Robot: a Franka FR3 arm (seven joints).
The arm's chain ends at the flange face. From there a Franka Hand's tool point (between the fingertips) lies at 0.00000 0.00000 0.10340 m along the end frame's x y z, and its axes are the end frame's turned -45 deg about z.
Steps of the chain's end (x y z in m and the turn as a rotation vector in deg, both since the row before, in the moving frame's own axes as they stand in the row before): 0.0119 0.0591 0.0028 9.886 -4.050 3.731; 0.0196 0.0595 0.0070 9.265 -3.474 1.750; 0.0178 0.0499 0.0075 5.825 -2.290 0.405; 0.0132 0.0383 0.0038 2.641 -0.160 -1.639; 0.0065 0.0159 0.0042 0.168 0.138 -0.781
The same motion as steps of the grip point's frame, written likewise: -0.0254 0.0328 0.0010 9.854 4.127 3.731; -0.0206 0.0399 0.0055 9.008 4.095 1.750; -0.0182 0.0376 0.0069 5.738 2.500 0.405; -0.0146 0.0328 0.0037 1.981 1.754 -1.639; -0.0063 0.0158 0.0042 0.021 0.216 -0.781
